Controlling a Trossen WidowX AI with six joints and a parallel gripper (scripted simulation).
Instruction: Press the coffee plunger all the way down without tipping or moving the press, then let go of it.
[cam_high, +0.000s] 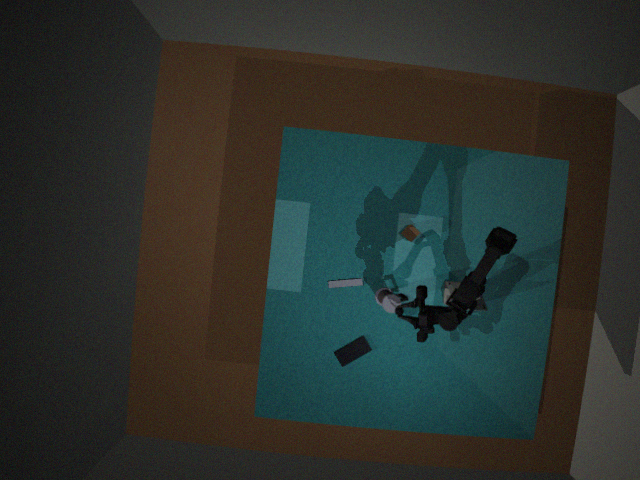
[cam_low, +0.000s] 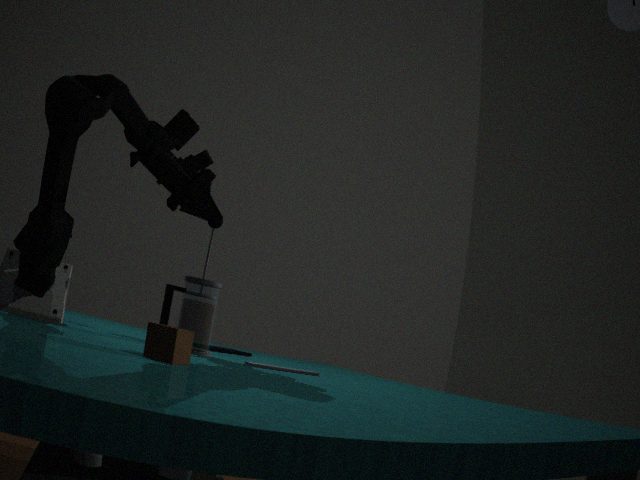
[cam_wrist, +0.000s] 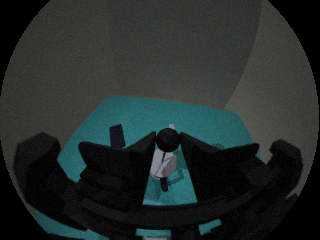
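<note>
Right now the coffee press is 140 mm below my gripper tip, 20 mm behind it and 10 mm to the right of it. From my gripper tip the other things lie so: orange cube (300 mm to the right, 240 mm below, 50 mm behind).
</note>
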